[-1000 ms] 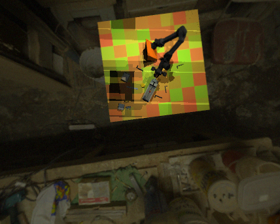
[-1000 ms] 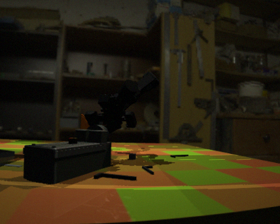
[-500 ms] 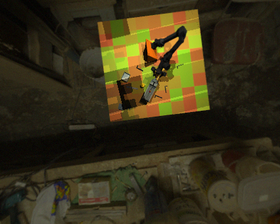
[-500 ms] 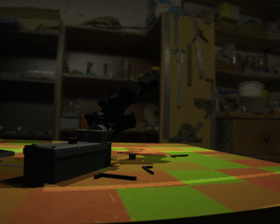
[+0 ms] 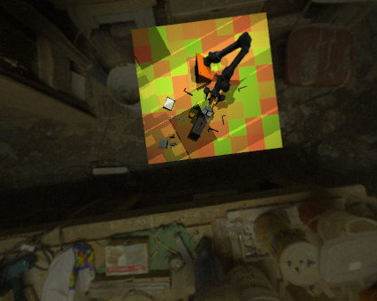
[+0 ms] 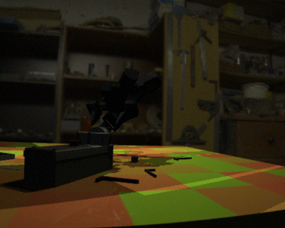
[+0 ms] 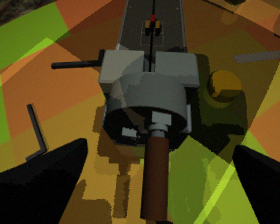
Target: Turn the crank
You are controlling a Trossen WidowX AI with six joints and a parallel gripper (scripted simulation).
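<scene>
My gripper tip is now 1 cm to the right of the brown crank handle, 1 cm past it and 1 cm above it. Round my gripper tip: yellow disc (16 cm to the right, 12 cm below, 5 cm ahead); then red pointer (16 cm ahead, 9 cm to the right, 5 cm below); then small cube (12 cm to the left, 12 cm below, 8 cm behind).
</scene>
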